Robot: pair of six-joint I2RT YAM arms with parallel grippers.
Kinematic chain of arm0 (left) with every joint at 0, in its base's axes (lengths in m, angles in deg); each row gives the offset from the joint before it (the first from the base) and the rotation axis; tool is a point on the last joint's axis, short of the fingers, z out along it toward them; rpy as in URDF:
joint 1: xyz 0 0 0.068 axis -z
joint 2: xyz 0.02 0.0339 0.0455 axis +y
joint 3: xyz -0.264 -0.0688 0 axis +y
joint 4: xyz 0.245 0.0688 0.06 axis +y
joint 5: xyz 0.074 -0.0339 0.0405 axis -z
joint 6: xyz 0.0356 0 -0.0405 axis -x
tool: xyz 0 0 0 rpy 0 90 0
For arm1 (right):
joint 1: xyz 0 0 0.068 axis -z
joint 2: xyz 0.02 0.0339 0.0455 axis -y
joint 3: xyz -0.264 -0.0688 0 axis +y
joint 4: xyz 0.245 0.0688 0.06 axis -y
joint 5: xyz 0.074 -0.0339 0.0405 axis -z
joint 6: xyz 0.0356 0 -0.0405 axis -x
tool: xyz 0 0 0 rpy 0 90 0
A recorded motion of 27 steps. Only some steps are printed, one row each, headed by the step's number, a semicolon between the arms.
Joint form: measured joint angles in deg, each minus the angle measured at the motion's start. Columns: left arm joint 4, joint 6, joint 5, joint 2, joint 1, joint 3; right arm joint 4, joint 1, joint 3, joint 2, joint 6, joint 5.
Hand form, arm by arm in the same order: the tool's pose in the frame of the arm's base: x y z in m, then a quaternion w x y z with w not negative. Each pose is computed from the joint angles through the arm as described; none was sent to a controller.
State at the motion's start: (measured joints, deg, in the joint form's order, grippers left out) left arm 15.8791 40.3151 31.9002 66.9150 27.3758 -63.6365; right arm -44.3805 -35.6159 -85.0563 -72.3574 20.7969 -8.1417
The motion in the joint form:
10: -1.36 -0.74 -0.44 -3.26 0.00 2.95; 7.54 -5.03 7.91 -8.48 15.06 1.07
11: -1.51 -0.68 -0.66 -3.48 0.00 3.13; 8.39 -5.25 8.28 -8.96 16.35 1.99
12: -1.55 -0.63 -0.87 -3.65 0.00 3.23; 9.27 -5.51 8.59 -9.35 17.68 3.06
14: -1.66 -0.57 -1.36 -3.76 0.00 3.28; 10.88 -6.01 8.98 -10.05 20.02 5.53
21: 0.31 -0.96 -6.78 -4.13 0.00 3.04; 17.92 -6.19 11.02 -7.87 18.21 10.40
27: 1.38 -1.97 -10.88 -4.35 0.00 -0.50; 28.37 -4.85 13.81 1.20 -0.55 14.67
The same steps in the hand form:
10: 0.2136 -0.1315 0.3659 0.35424 0.07695 0.78882 -0.49634; 0.2319 0.2049 0.3472 0.41491 -0.58151 0.69592 0.07341
11: 0.2130 -0.1311 0.3660 0.35628 0.07586 0.78826 -0.49594; 0.2337 0.2072 0.3438 0.41601 -0.58829 0.69064 0.06227
12: 0.2125 -0.1307 0.3661 0.35779 0.07470 0.78805 -0.49535; 0.2351 0.2094 0.3412 0.41838 -0.59471 0.68468 0.04992
14: 0.2124 -0.1303 0.3664 0.36102 0.07216 0.78792 -0.49359; 0.2377 0.2134 0.3376 0.42368 -0.60393 0.67468 0.02363
21: 0.2126 -0.1271 0.3654 0.37999 0.04395 0.80050 -0.46138; 0.2376 0.2106 0.3478 0.48001 -0.56140 0.67408 -0.00557
27: 0.2116 -0.1239 0.3855 0.41995 0.03477 0.79056 -0.44434; 0.2193 0.1818 0.3937 0.60002 -0.37315 0.70500 0.06082

